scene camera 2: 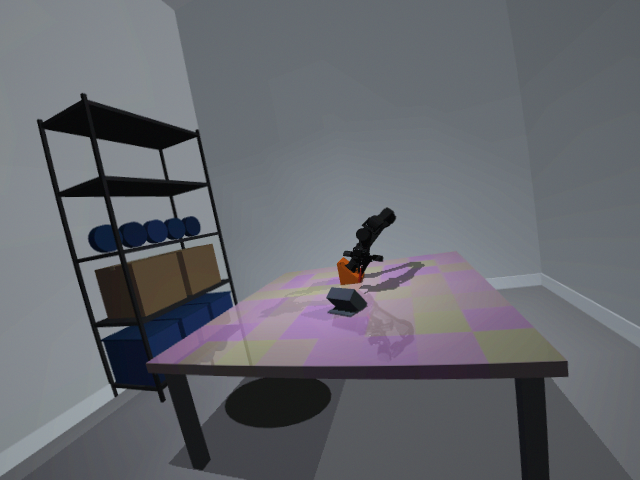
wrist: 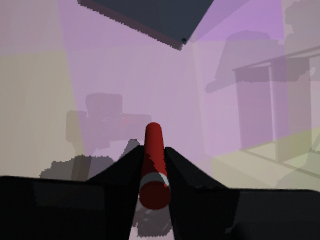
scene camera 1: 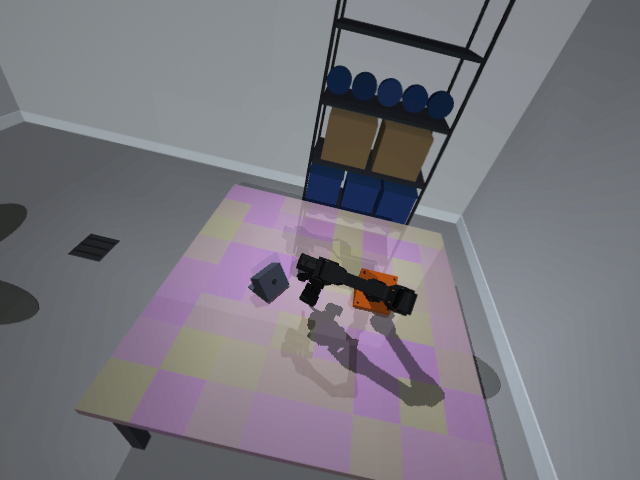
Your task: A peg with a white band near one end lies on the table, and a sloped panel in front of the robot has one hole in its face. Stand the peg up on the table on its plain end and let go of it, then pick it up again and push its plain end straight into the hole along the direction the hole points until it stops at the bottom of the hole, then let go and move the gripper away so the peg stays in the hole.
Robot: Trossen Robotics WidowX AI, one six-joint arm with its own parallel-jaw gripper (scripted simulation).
Labels:
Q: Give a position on a sloped panel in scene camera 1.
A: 264, 287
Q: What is my gripper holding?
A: A red peg.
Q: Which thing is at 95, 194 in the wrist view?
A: My gripper.

